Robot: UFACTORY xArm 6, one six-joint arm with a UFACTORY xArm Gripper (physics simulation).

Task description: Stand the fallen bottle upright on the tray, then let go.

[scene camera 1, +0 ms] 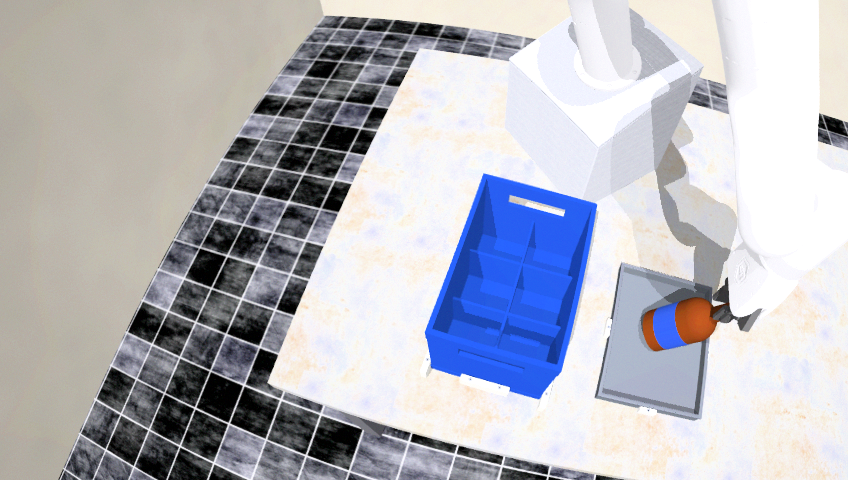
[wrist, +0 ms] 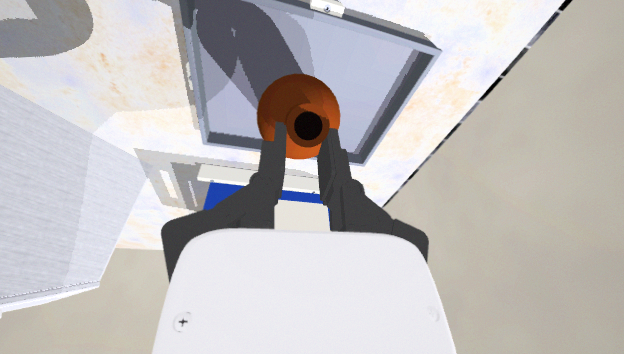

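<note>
The orange-brown bottle with a blue label [scene camera 1: 669,325] [wrist: 280,100] is over the grey tray [scene camera 1: 648,383] [wrist: 360,75], toward the tray's right side in the scene view. It looks raised to nearly upright, with its neck up and perhaps some tilt left. I cannot tell whether its base touches the tray. My gripper [scene camera 1: 724,314] [wrist: 303,141] is shut on the bottle's neck. In the wrist view the dark open mouth shows between the fingertips, and the lower body is hidden below the shoulder.
A blue divided crate [scene camera 1: 440,350] [wrist: 225,197] stands left of the tray in the scene view. The white pedestal [scene camera 1: 547,136] [wrist: 60,175] of the arm stands behind them. The tray has raised rims. The table's edge runs along the right of the wrist view.
</note>
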